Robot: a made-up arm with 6 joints. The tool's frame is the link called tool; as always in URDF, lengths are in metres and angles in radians. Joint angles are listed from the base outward.
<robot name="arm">
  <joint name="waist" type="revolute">
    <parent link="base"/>
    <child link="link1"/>
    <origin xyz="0.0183 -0.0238 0.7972" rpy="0 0 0"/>
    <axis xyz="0 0 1"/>
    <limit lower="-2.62" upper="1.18"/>
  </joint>
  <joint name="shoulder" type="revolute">
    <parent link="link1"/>
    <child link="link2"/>
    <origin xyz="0.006 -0.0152 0.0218" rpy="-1.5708 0 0"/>
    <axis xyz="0 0 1"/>
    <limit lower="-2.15" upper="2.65"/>
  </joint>
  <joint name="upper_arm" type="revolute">
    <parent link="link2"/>
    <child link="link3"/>
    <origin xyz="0.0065 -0.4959 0.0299" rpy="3.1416 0 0"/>
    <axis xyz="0 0 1"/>
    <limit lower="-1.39" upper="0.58"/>
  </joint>
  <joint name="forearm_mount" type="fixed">
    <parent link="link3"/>
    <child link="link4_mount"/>
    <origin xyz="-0.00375 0.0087 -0.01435" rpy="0 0 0"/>
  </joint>
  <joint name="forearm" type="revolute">
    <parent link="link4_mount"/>
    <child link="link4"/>
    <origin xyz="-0.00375 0.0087 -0.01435" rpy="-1.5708 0 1.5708"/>
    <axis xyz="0 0 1"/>
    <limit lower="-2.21" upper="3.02"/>
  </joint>
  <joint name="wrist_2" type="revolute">
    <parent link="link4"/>
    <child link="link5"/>
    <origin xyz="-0.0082 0.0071 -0.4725" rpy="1.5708 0 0"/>
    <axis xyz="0 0 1"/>
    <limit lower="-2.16" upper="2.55"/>
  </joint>
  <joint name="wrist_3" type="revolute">
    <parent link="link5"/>
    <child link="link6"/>
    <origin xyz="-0.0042 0.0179 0.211" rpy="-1.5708 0 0"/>
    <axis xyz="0 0 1"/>
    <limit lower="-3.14" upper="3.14"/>
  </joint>
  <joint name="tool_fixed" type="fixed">
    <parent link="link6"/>
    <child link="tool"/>
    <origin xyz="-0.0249 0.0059 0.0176" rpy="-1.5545 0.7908 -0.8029"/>
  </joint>
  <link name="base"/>
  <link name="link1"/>
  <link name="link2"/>
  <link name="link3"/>
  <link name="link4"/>
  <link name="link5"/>
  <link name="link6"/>
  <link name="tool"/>
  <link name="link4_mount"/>
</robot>
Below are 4 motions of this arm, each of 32 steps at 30 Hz.
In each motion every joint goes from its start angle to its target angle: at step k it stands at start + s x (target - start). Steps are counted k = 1, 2, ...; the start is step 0. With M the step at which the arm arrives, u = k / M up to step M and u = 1 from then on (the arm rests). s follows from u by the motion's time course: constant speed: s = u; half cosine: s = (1 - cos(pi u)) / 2; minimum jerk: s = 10 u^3 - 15 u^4 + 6 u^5.
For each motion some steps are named. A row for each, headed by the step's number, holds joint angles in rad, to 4 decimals.
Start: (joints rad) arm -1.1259 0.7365 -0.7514 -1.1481 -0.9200 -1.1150
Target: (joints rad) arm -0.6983 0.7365 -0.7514 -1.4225 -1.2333 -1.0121
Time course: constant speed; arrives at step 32
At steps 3, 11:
3: -1.0858 0.7365 -0.7514 -1.1738 -0.9494 -1.1054
11: -0.9789 0.7365 -0.7514 -1.2424 -1.0277 -1.0796

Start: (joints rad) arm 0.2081 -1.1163 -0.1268 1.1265 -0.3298 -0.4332
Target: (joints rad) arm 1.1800 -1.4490 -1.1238 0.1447 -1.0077 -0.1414
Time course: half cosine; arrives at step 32
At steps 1, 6, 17, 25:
1: 0.2104 -1.1171 -0.1292 1.1241 -0.3314 -0.4325
6: 0.2900 -1.1443 -0.2108 1.0438 -0.3869 -0.4086
17: 0.7417 -1.2990 -0.6742 0.5875 -0.7020 -0.2730
25: 1.0697 -1.4112 -1.0106 0.2561 -0.9308 -0.1745

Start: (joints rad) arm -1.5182 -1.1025 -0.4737 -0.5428 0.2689 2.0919
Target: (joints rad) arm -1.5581 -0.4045 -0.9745 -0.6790 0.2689 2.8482
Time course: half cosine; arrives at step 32
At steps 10, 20, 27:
10: -1.5271 -0.9474 -0.5850 -0.5731 0.2689 2.2600
20: -1.5458 -0.6199 -0.8199 -0.6370 0.2689 2.6148
27: -1.5557 -0.4457 -0.9449 -0.6710 0.2689 2.8035

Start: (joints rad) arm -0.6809 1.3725 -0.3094 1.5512 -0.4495 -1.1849
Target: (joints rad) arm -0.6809 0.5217 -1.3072 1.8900 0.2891 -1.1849
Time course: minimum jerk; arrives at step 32
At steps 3, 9, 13, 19, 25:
3: -0.6809 1.3664 -0.3165 1.5536 -0.4442 -1.1849
9: -0.6809 1.2541 -0.4483 1.5984 -0.3467 -1.1849
13: -0.6809 1.0932 -0.6370 1.6624 -0.2070 -1.1849
19: -0.6809 0.8010 -0.9796 1.7788 0.0466 -1.1849
25: -0.6809 0.5841 -1.2340 1.8652 0.2349 -1.1849

